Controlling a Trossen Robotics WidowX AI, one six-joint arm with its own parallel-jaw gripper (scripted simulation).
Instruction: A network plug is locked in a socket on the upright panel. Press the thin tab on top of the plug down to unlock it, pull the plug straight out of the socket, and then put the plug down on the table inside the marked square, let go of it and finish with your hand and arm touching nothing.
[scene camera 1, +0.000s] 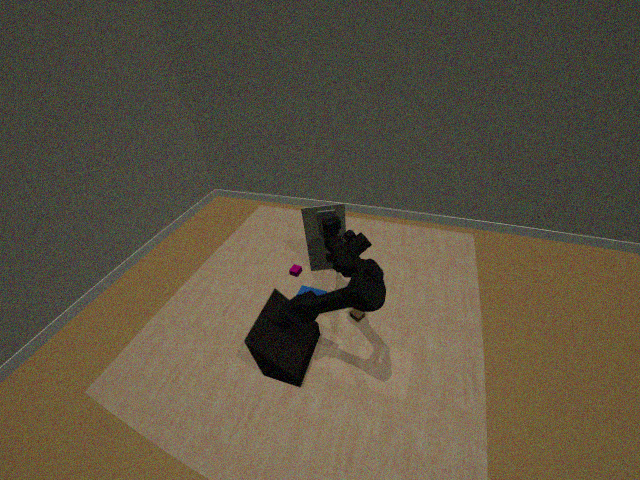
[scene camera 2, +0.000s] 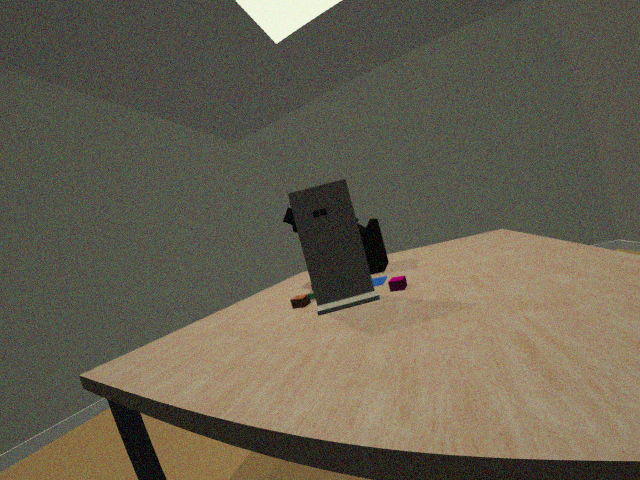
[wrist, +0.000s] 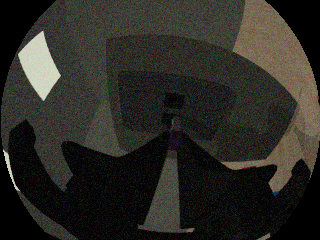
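Note:
My gripper (scene camera 1: 325, 228) is visible, and the wrist view likewise shows my gripper (wrist: 173, 136).

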